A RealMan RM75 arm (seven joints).
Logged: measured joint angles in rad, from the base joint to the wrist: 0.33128 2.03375 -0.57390 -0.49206 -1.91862 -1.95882 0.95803; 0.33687 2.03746 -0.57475 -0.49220 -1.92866 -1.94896 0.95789; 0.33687 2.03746 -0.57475 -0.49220 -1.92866 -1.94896 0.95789; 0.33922 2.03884 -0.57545 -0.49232 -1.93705 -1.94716 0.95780; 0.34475 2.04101 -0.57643 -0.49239 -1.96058 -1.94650 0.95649; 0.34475 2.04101 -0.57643 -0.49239 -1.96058 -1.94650 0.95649; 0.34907 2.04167 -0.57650 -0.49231 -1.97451 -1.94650 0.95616; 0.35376 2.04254 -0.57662 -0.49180 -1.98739 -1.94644 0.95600; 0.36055 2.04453 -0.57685 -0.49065 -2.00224 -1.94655 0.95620; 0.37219 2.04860 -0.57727 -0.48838 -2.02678 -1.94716 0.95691
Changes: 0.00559 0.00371 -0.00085 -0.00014 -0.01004 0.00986 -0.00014; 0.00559 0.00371 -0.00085 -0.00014 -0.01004 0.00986 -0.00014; 0.00794 0.00509 -0.00155 -0.00026 -0.01843 0.01166 -0.00023; 0.01347 0.00726 -0.00253 -0.00033 -0.04196 0.01232 -0.00154; 0.01347 0.00726 -0.00253 -0.00033 -0.04196 0.01232 -0.00154; 0.01779 0.00792 -0.00260 -0.00025 -0.05589 0.01232 -0.00187; 0.02248 0.00879 -0.00272 0.00026 -0.06877 0.01238 -0.00203; 0.02927 0.01078 -0.00295 0.00141 -0.08362 0.01227 -0.00183; 0.04091 0.01485 -0.00337 0.00368 -0.10816 0.01166 -0.00112
